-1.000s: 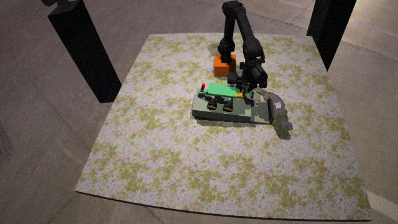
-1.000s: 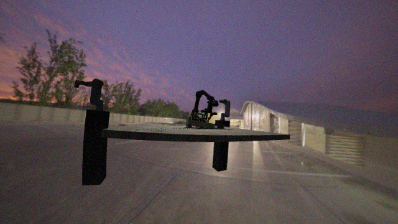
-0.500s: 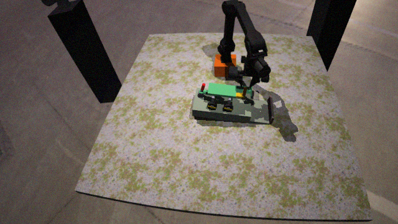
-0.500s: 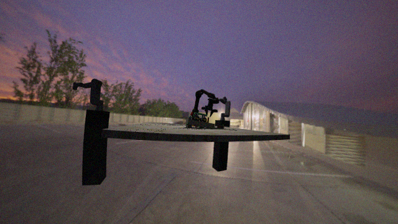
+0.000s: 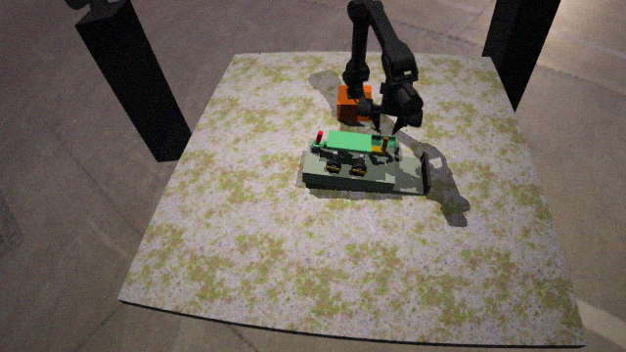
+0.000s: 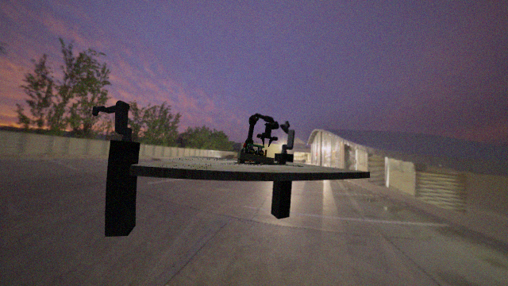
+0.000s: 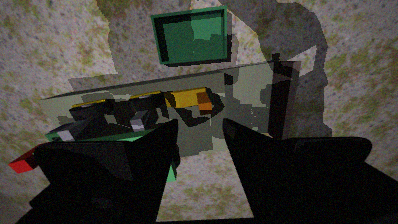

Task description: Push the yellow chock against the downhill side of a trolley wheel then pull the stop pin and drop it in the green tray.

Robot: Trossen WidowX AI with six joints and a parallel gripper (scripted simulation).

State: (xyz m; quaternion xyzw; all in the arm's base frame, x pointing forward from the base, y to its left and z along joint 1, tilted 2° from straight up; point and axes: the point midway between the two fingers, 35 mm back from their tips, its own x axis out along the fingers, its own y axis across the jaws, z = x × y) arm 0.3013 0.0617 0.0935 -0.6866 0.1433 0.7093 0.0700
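My gripper tip is now 21 cm to the left of the red-headed stop pin, 2 cm above it and 1 cm past it. Also, from my gripper tip: yellow chock 7 cm below, 2 cm to the right, 1 cm behind; green trolley 12 cm to the right, 4 cm below, 3 cm ahead; grey ramp 11 cm to the right, 10 cm below, 3 cm ahead.
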